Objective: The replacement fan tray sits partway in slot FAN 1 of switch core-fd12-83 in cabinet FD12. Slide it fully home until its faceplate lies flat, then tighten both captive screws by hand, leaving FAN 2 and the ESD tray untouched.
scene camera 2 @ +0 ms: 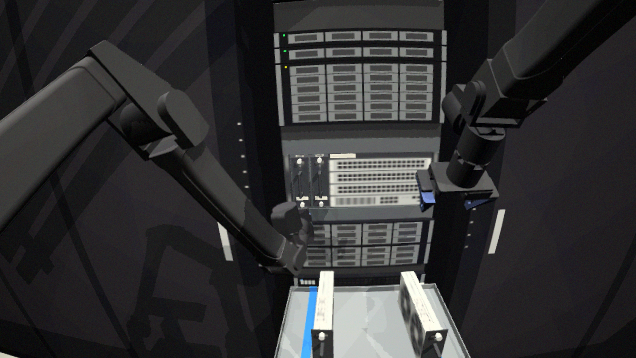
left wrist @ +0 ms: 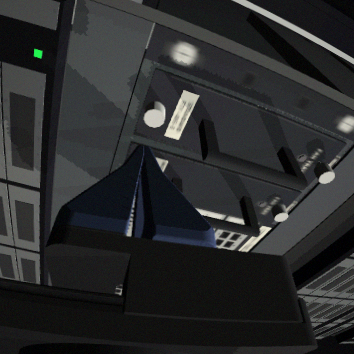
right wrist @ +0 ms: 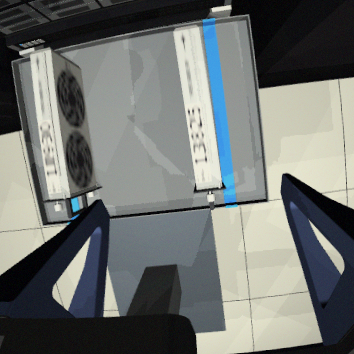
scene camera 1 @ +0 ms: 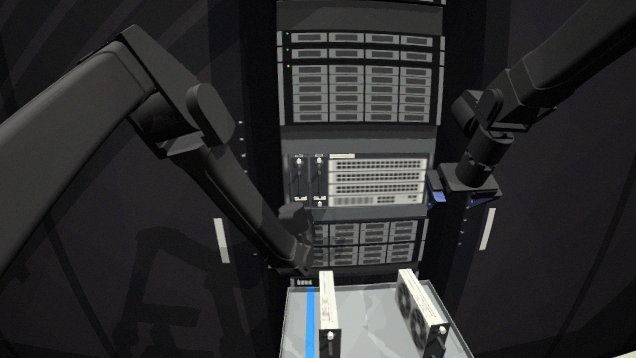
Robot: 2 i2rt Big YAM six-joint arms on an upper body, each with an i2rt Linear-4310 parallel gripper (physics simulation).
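Observation:
The FAN 1 tray [scene camera 1: 299, 180] [scene camera 2: 299, 180] [left wrist: 240, 135] is in the far-left slot of the switch, with FAN 2 [scene camera 1: 319, 182] [scene camera 2: 319, 182] [left wrist: 225, 187] beside it. FAN 1's lower screw [left wrist: 154, 114] and upper screw [scene camera 1: 299, 161] [scene camera 2: 299, 161] [left wrist: 326, 175] show white. I cannot tell whether its faceplate is flush. My left gripper [left wrist: 141, 154] is shut and empty, its tips near the lower screw and overlapping the edge between the trays; FAN 2's lower screw is hidden there. My right gripper [scene camera 1: 454, 201] [scene camera 2: 446, 206] [right wrist: 190, 194] is open and empty, right of the switch.
The ESD tray [scene camera 1: 370, 320] [scene camera 2: 367, 320] [right wrist: 155, 105] stands below the switch with two fan units, one labelled 13825 [scene camera 1: 327, 300] [scene camera 2: 326, 300] [right wrist: 192, 100] beside a blue strip [right wrist: 217, 100], another labelled 10930 [scene camera 1: 420, 305] [scene camera 2: 421, 305] [right wrist: 47, 115]. Drive bays are above and below the switch.

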